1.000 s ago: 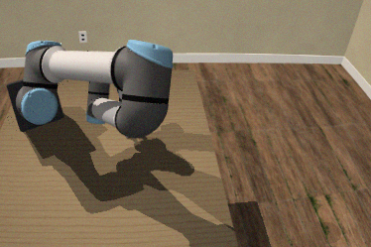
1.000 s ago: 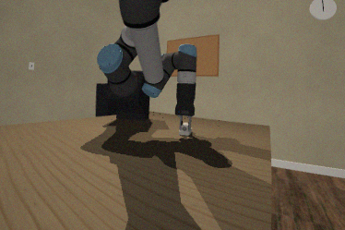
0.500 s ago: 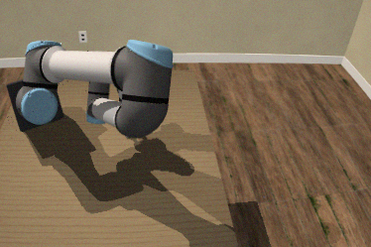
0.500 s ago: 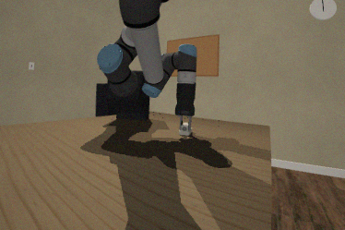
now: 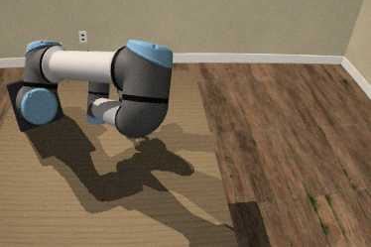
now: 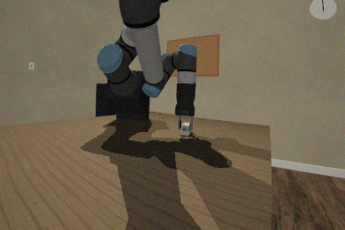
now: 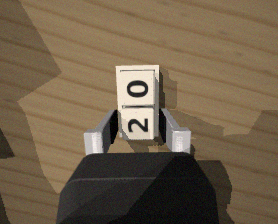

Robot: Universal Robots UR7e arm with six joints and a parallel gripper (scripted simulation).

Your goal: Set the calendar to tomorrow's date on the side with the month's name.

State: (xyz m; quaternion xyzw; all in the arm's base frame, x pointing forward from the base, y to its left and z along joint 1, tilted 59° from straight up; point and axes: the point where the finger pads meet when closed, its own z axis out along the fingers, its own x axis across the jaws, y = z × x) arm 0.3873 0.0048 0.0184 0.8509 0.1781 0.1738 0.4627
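The white digit cube lies 1 cm below my hand. The rest, counted from my hand: white tray 3 cm below, 2 cm to the left.
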